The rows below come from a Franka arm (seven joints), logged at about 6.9 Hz.
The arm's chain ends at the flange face. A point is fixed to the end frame.
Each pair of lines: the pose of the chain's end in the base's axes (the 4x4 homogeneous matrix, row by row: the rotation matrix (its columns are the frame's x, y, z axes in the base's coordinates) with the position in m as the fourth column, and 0 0 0 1 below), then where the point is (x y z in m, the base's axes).
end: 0.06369 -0.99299 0.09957 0.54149; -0.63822 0.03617 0.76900 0.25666; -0.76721 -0.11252 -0.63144 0.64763; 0 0 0 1
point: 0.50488 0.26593 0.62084
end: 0.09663 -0.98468 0.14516 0.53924; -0.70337 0.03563 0.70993 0.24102; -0.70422 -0.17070 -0.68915 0.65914; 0 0 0 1
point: 0.50430 0.24827 0.62964
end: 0.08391 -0.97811 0.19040 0.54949; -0.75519 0.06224 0.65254 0.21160; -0.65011 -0.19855 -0.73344 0.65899; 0 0 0 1
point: 0.51558 0.21809 0.62815
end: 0.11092 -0.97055 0.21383 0.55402; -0.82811 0.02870 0.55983 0.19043; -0.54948 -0.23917 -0.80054 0.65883; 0 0 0 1
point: 0.52122 0.19280 0.62625
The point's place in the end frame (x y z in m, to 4 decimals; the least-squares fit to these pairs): 0.0123 0.0397 0.0204
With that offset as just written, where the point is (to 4 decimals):
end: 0.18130 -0.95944 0.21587 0.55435; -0.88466 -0.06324 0.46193 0.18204; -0.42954 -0.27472 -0.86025 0.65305; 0 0 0 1
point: 0.5229 0.1781 0.6193
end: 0.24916 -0.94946 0.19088 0.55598; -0.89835 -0.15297 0.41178 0.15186; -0.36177 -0.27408 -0.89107 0.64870; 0 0 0 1
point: 0.5252 0.1431 0.6152
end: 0.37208 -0.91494 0.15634 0.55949; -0.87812 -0.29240 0.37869 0.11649; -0.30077 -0.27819 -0.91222 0.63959; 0 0 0 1
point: 0.5309 0.1018 0.6062
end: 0.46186 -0.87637 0.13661 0.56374; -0.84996 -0.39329 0.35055 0.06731; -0.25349 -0.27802 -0.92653 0.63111; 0 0 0 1
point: 0.5374 0.0484 0.5981
